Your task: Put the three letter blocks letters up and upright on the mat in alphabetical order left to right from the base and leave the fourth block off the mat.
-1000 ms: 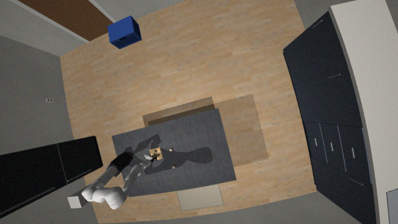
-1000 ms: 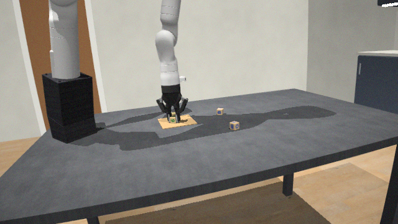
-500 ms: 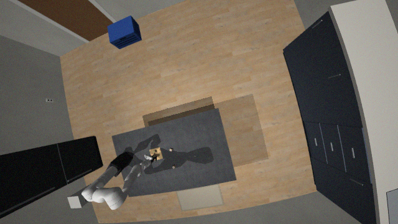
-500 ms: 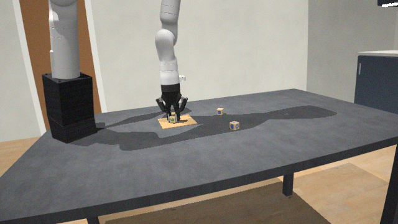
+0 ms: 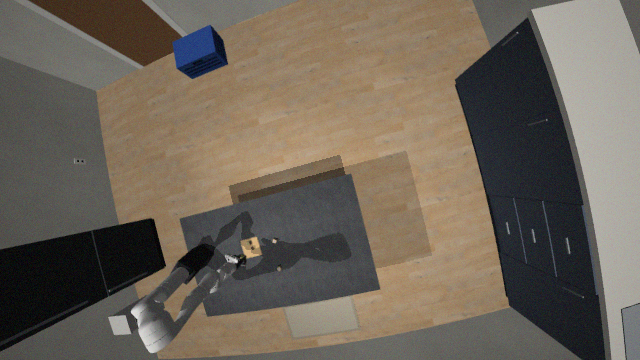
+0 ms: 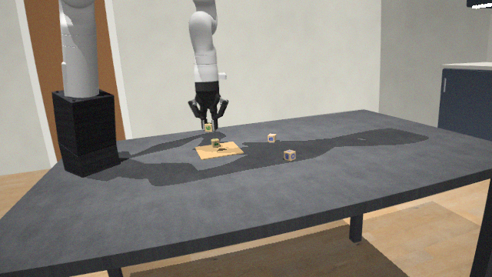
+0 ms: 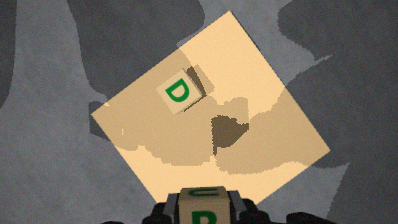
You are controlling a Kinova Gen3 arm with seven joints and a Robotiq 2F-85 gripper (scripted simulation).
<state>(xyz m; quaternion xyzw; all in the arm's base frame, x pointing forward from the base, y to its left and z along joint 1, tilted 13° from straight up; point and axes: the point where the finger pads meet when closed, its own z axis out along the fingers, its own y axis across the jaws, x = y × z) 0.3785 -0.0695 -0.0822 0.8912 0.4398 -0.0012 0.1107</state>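
Now: the mat 100 mm below my hand, 30 mm ahead of it and 20 mm to the left of it. From my hand the other things lie so: green-marked block: 80 mm below, 60 mm to the left, 30 mm ahead.
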